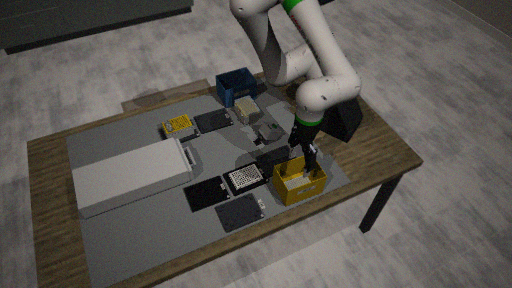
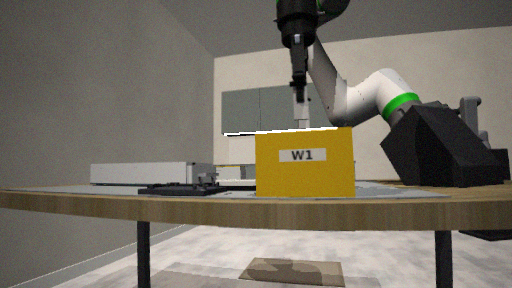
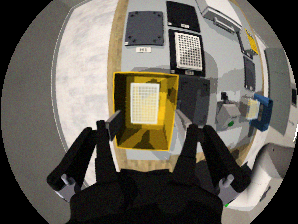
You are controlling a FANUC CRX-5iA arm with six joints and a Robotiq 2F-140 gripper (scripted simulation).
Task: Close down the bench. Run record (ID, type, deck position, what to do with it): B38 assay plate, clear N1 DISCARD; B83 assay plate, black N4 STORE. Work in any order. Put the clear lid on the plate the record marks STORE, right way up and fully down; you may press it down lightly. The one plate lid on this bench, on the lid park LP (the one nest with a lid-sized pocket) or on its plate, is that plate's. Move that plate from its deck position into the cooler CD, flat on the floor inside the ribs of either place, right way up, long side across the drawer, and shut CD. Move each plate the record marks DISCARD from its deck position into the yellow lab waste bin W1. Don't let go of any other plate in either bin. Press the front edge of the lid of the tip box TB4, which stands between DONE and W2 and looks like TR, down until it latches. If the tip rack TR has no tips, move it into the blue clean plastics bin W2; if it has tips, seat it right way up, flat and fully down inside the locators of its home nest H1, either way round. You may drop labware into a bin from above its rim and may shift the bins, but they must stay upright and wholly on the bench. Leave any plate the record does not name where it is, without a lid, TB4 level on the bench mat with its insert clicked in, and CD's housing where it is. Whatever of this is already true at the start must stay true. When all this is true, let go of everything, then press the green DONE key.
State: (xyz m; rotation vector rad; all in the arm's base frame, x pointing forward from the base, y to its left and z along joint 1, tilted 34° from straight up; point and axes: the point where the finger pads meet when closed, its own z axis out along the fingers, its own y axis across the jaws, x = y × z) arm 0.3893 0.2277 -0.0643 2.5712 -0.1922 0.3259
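Now: hand 57 cm to the left of the yellow tip rack TR, 22 cm short of it and 11 cm above it. Also, from my hand: yellow bin W1: 13 cm below, 1 cm to the left; then clear plate: 16 cm below, 1 cm to the left; then pale well plate: 16 cm to the right, 15 cm below, 14 cm ahead.
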